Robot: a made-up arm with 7 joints.
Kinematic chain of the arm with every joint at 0, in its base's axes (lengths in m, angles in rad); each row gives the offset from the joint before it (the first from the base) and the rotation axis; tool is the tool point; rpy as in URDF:
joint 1: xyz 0 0 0.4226 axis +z
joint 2: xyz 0 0 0 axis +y
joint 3: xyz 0 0 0.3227 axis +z
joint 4: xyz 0.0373 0 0 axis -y
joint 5: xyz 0.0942 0 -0.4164 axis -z
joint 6: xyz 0 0 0 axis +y
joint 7: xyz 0.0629 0 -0.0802 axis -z
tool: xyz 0 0 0 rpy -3.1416 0 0
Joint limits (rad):
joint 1: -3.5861..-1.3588
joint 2: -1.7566..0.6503
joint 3: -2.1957..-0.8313
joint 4: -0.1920..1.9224
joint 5: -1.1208..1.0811
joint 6: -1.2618..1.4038
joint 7: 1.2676..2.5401
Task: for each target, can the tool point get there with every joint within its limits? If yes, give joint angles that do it. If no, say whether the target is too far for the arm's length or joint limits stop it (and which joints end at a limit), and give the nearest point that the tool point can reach.
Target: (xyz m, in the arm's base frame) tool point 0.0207 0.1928 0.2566
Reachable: yes | joints -2.8426 0.0644 -1.8120 0.1708 -0.6357 1.0245 1.8853
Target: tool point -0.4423 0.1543 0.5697
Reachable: yes | joints -2.2298 -0.4952 -1.2271 0.7972 -0.9151 0.1545 1.5656
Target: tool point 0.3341 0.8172 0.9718
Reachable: no: too far | nearest point 0.2517 0.6156 0.8363 | short by 0.257 m
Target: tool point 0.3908 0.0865 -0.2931
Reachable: no: joint limits stop it (at a limit: joint 1, joint 2, joint 3, joint 5) | nearest point 0.4668 0.1652 -0.0081 | short by 0.305 m
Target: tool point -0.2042 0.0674 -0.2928
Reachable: no: joint limits stop it (at a limit: joint 2, joint 3, joint 5) | nearest point -0.3640 0.1202 0.0275 | short by 0.362 m
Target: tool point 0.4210 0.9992 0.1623
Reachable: no: too far | nearest point 0.2957 0.7018 0.2398 | short by 0.332 m
